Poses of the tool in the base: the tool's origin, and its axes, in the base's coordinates. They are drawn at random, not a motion.
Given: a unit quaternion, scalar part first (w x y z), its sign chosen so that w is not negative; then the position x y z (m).
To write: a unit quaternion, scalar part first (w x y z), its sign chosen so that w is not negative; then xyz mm. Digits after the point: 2 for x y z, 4 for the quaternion.
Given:
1: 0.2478, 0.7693, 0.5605, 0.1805, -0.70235, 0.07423, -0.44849
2: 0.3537, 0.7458, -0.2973, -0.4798, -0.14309, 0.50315, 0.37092
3: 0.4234, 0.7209, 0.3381, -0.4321, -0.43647, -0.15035, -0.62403
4: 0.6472, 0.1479, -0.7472, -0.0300, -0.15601, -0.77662, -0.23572
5: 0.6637, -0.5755, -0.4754, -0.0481, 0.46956, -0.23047, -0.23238
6: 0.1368, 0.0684, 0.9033, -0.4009, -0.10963, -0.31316, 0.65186
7: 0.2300, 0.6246, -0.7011, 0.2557, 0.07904, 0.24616, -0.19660
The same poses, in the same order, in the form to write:
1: 0.2478, 0.7693, 0.5605, 0.1805, -702.35, 74.23, -448.49
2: 0.3537, 0.7458, -0.2973, -0.4798, -143.09, 503.15, 370.92
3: 0.4234, 0.7209, 0.3381, -0.4321, -436.47, -150.35, -624.03
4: 0.6472, 0.1479, -0.7472, -0.0300, -156.01, -776.62, -235.72
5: 0.6637, -0.5755, -0.4754, -0.0481, 469.56, -230.47, -232.38
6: 0.1368, 0.0684, 0.9033, -0.4009, -109.63, -313.16, 651.86
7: 0.2300, 0.6246, -0.7011, 0.2557, 79.04, 246.16, -196.60
